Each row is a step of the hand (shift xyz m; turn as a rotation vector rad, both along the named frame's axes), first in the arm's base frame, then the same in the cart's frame.
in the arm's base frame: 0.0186 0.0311 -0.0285 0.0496 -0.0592 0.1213
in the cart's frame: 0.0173 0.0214 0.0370 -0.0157 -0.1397 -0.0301
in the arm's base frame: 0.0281 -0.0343 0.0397 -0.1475 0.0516 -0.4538
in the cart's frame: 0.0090 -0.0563 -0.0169 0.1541 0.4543 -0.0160
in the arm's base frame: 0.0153 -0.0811 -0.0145 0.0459 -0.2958 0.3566
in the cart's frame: 0.0524 -0.0196 -0.0624 -0.0645 -0.3914 -0.2437
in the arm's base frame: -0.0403 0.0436 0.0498 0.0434 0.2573 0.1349
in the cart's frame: -0.0755 -0.0055 0.0165 -0.1574 -0.0577 0.2412
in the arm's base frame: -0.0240 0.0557 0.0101 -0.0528 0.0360 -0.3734
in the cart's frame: -0.0452 0.0206 0.0362 0.1761 0.3350 0.0152
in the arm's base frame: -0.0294 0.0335 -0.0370 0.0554 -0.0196 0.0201
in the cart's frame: -0.0112 0.0547 0.0155 0.0335 -0.0513 0.0099
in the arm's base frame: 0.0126 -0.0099 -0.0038 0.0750 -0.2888 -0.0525
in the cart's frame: 0.0149 -0.0066 -0.0022 0.2009 -0.0803 -0.2120
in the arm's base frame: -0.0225 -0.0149 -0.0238 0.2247 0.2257 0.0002
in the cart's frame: 0.0052 0.0268 -0.0234 0.0608 -0.0573 0.3073
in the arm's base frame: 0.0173 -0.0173 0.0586 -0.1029 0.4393 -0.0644
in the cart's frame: -0.0167 -0.0607 -0.0080 -0.2104 0.2307 0.3320
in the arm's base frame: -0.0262 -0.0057 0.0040 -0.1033 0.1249 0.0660
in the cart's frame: -0.0180 0.0093 -0.0180 -0.1615 0.0385 0.0554
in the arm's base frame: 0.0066 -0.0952 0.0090 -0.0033 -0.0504 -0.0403
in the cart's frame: 0.0379 -0.0376 -0.0796 0.0428 0.0195 -0.0443
